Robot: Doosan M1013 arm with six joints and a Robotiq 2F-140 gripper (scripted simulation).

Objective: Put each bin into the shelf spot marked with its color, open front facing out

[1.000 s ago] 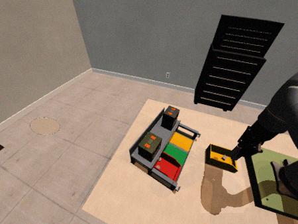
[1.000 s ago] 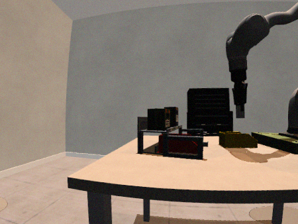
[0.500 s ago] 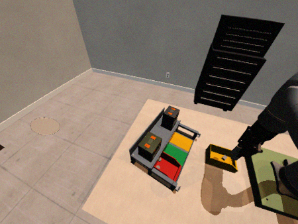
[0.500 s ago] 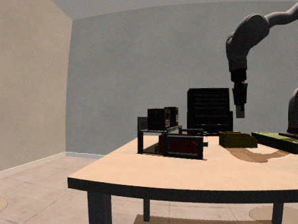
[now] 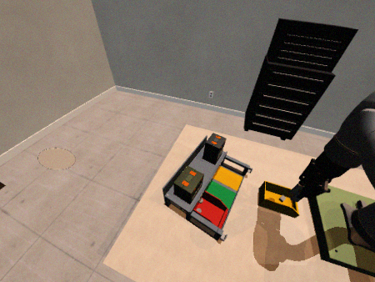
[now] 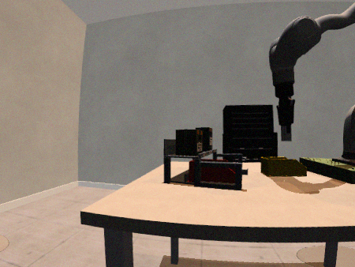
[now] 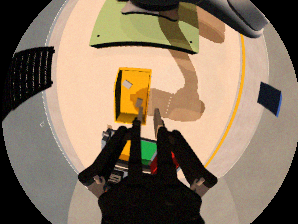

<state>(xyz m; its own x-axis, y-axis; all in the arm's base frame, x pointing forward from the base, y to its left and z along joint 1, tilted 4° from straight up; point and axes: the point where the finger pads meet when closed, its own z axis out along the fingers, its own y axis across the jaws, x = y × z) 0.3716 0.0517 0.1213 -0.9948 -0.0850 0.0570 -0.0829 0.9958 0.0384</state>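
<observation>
Right now my hand is 50 mm to the left of the yellow bin and 150 mm above it. Round my hand: dark box (370 mm ahead, 100 mm to the right, 20 mm below); red bin (300 mm ahead, 150 mm to the left, 140 mm below).
</observation>
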